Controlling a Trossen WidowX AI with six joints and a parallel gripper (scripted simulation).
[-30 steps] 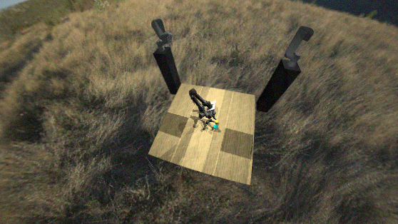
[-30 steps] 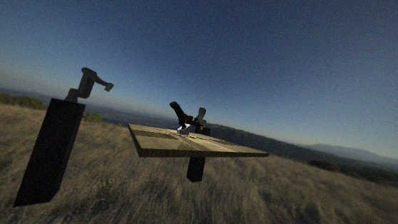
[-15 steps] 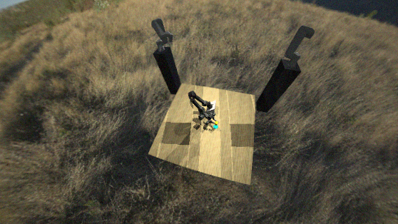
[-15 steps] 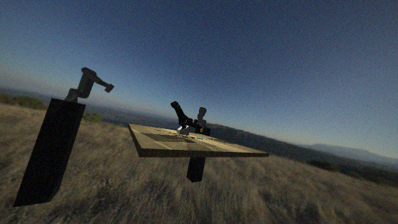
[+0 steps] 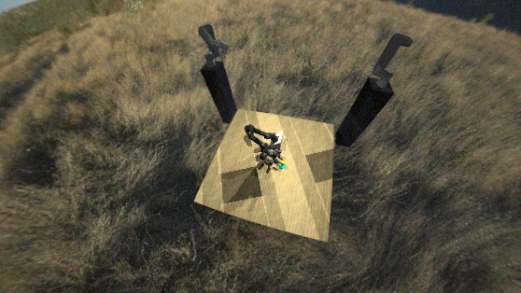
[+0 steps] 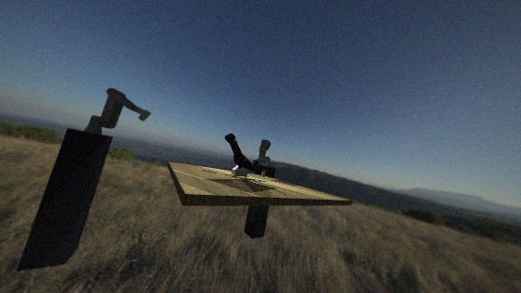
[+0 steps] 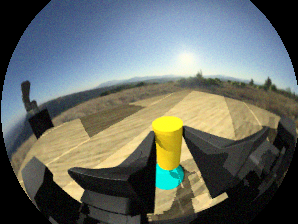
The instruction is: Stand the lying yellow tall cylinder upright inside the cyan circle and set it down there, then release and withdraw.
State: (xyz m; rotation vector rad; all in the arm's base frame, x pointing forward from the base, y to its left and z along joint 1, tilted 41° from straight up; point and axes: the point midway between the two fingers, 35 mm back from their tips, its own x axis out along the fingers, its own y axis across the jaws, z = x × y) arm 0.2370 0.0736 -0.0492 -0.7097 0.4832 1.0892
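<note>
Right now my gripper tip is 10 cm above the cyan circle. From my gripper tip the other things lie so: yellow tall cylinder (2 cm below).
</note>
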